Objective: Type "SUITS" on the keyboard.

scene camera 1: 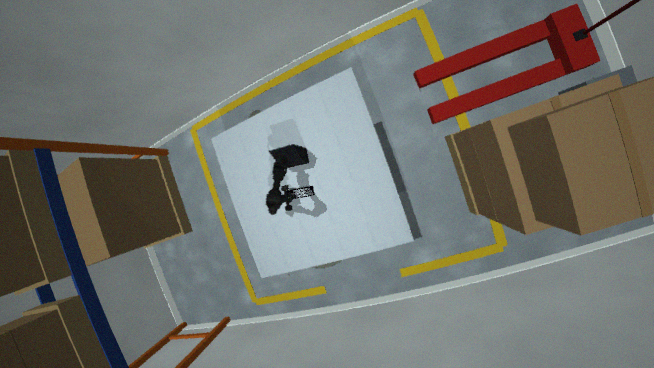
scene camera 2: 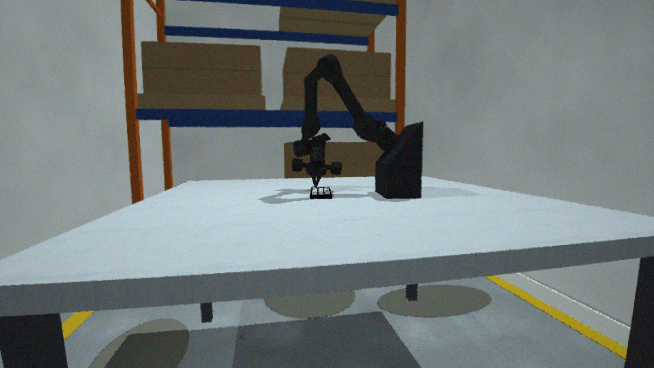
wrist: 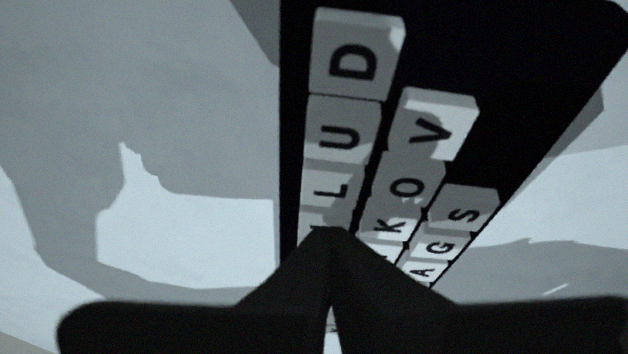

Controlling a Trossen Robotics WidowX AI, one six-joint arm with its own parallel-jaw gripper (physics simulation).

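Frame: origin at the arm's base, x ahead, y left, z up, level; millimetres.
Where they show: gripper, fingertip midpoint: [scene camera 1: 296, 196] [scene camera 2: 315, 187] [wrist: 327, 239]; arm's base at its link origin: [scene camera 1: 281, 158] [scene camera 2: 393, 144].
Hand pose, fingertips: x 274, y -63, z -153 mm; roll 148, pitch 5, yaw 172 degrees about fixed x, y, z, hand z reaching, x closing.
Observation:
Each offset is from my fingertips to the top centre of the thing. Level surfaces: height alone.
The keyboard {dz -4, dx -13, dy +34 mm} [scene camera 1: 306, 192] [scene camera 2: 321, 195] [wrist: 505, 100] is a black block with rows of pale lettered keys, lying on the white table. In the wrist view the U key {dz -4, dx -6, dy -40 mm} [wrist: 336, 136] is in the left row between D and L, and the S key {dz -4, dx -41, dy -7 mm} [wrist: 466, 212] is at the near end of the right row. My gripper [scene camera 2: 316, 186] [wrist: 327, 239] is shut and empty, pointing down over the keyboard. Its tips overlap the left row beside the L key {dz -4, dx -2, dy -20 mm} [wrist: 332, 191] and partly cover the key after L. Contact cannot be told. No readable I or T shows.
The arm's black base [scene camera 1: 291, 156] [scene camera 2: 400, 170] stands on the white table {dz -22 mm} [scene camera 1: 340, 210] [scene camera 2: 200, 240]. Around it are a shelf rack [scene camera 1: 80, 270] [scene camera 2: 131, 100] with cardboard boxes [scene camera 1: 135, 200] [scene camera 2: 200, 70], a red pallet jack [scene camera 1: 575, 40] and stacked cartons [scene camera 1: 590, 165].

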